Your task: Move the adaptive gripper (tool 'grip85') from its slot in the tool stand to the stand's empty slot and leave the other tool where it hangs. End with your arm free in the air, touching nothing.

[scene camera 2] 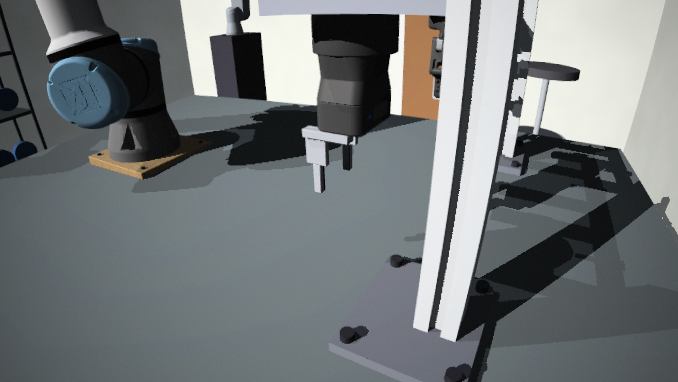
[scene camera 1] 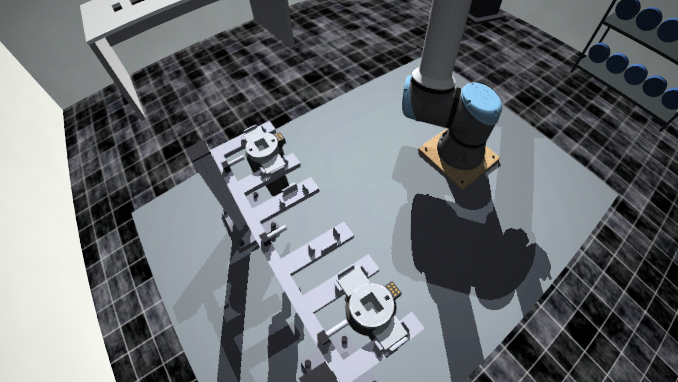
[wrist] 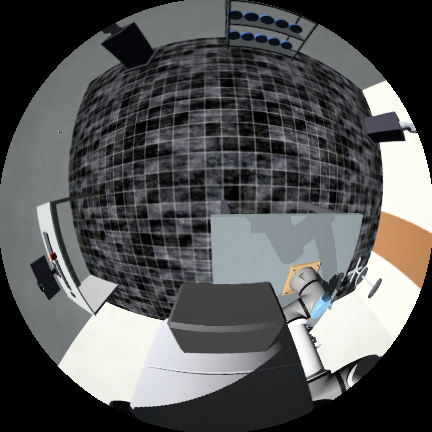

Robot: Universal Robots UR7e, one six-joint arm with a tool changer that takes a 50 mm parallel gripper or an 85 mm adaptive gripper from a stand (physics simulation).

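Places are measured from the arm's base along level axes (x ahead, y left, z up), in millimetres.
Pixels of known places: arm's base, origin of its link: (scene camera 2: 145, 148) (scene camera 1: 460, 150) (wrist: 301, 278).
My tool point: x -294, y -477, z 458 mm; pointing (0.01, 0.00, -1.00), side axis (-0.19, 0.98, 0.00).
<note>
Ahead of a thing's pixels: the offset from my tool point to its top centre. "pt": to the spot under its first point. Level surfaces: height alone.
In scene camera 1 the adaptive gripper 'grip85' @[806 mm ahead, 808 mm left, 171 mm down] (scene camera 1: 385, 312) (scene camera 2: 438, 75) hangs in the near end slot of the tool stand (scene camera 1: 292, 285) (scene camera 2: 465, 225); its round coupling plate faces up. In scene camera 2 it is partly hidden behind the post. The parallel gripper (scene camera 1: 253, 145) (scene camera 2: 350, 95) hangs in the opposite end slot, fingers down. The middle slot @[pt 875 mm ahead, 692 mm left, 189 mm down] (scene camera 1: 300, 257) between them is empty. The arm's end does not show in the scene views. In the wrist view a dark block on the wrist shows, with no gripper fingers visible.
The robot base plate (scene camera 1: 430, 150) (scene camera 2: 115, 162) (wrist: 288, 285) stands on the mat @[471 mm down] (scene camera 1: 345, 165) (scene camera 2: 150, 260) (wrist: 235, 245) beside the stand. A white bench (scene camera 1: 150, 12) (wrist: 100, 292), a shelf rack, a dark pedestal (scene camera 2: 225, 65) (wrist: 382, 126) and a stool (scene camera 2: 555, 71) stand around.
</note>
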